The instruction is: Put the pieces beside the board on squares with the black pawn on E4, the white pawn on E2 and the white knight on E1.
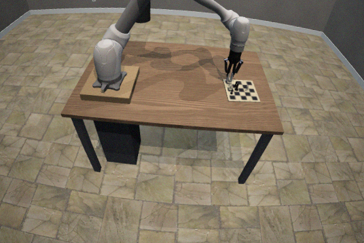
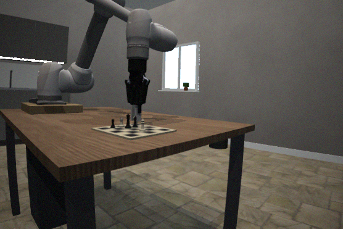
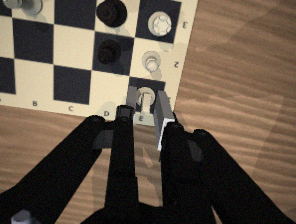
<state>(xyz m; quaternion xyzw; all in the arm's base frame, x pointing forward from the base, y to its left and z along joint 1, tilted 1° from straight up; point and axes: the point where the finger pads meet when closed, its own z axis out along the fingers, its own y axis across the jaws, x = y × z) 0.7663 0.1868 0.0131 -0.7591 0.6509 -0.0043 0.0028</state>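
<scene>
The white knight lies 30 mm below my hand. Round my hand: white pawn (40 mm to the right, 40 mm below, 10 mm ahead); then black pawn (110 mm to the right, 40 mm below, 20 mm ahead); then chessboard (90 mm ahead, 60 mm to the right, 50 mm below).
</scene>
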